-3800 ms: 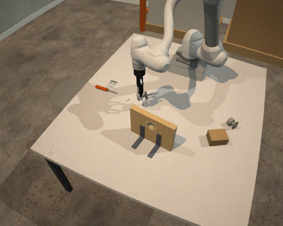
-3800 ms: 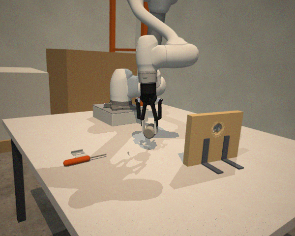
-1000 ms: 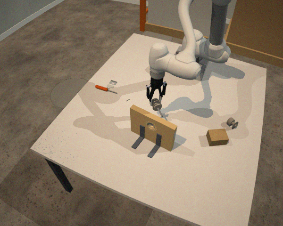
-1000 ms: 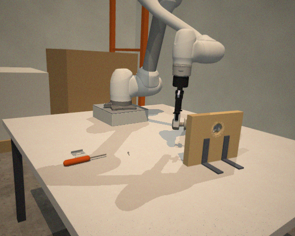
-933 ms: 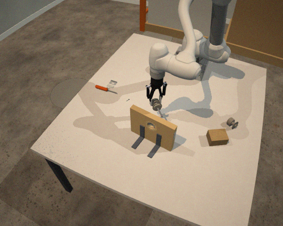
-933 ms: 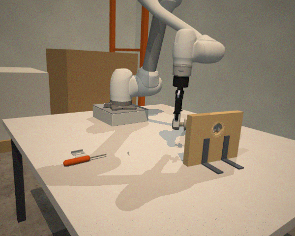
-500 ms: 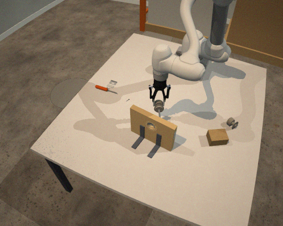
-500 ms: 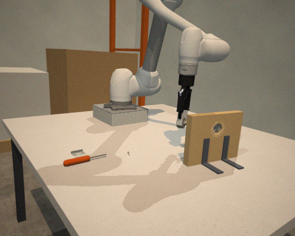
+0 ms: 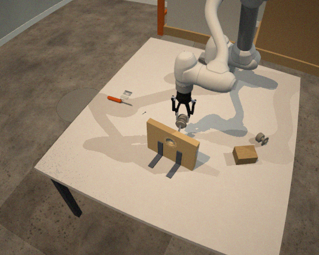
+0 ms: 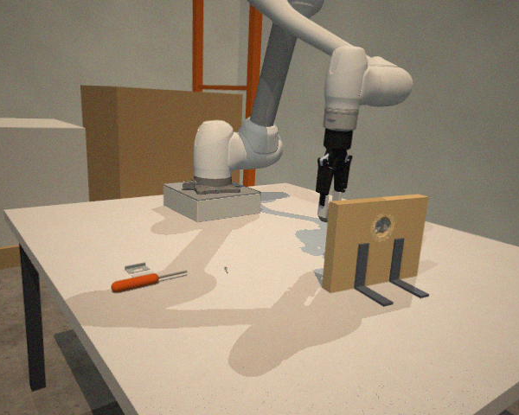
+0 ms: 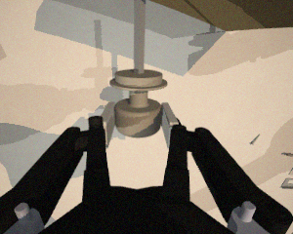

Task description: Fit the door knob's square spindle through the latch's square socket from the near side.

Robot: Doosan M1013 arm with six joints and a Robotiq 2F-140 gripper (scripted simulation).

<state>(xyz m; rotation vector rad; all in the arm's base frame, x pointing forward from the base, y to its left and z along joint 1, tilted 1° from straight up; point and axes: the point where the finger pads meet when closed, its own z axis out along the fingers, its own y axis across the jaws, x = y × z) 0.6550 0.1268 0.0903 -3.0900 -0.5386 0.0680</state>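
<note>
Right now my hand is 30 mm short of the door knob, 10 mm to the right of it and 20 mm above it. The rest, counted from my hand: tiny screw: 30 mm behind, 300 mm to the right, 170 mm below; then wooden panel: 170 mm ahead, 40 mm to the left, 40 mm below; then latch socket: 170 mm ahead, 40 mm to the left, 20 mm below.
</note>
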